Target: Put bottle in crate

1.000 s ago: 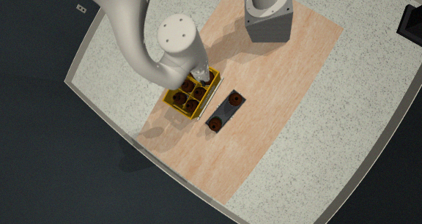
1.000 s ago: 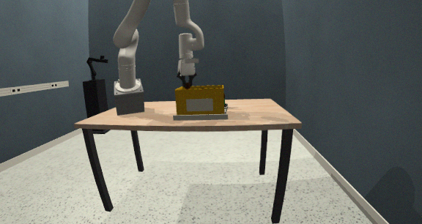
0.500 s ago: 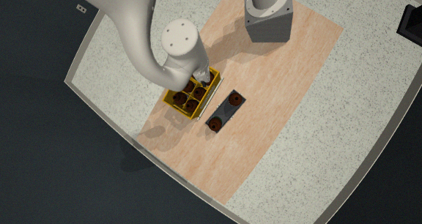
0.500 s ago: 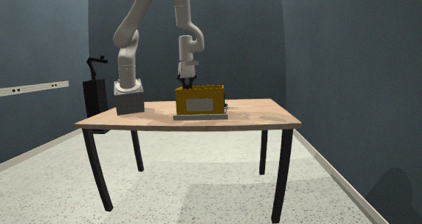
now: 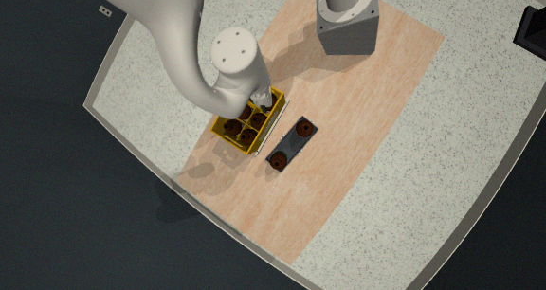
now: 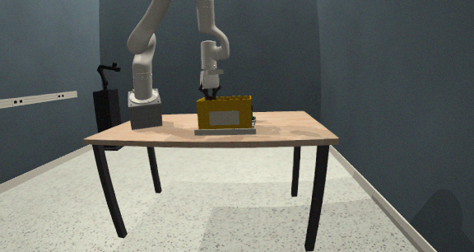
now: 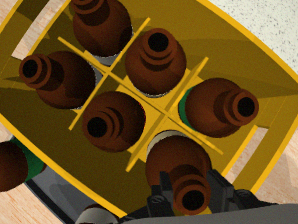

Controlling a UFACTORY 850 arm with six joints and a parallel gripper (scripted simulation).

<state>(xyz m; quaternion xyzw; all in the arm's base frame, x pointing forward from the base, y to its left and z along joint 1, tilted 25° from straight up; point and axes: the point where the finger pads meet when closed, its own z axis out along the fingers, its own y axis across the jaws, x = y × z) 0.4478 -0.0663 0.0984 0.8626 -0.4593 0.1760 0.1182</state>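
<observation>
My gripper is now 70 mm above the brown bottle. Round my hand: dark tray (120 mm ahead, 170 mm to the left, 170 mm below); yellow crate (80 mm ahead, 50 mm to the right, 90 mm below).
</observation>
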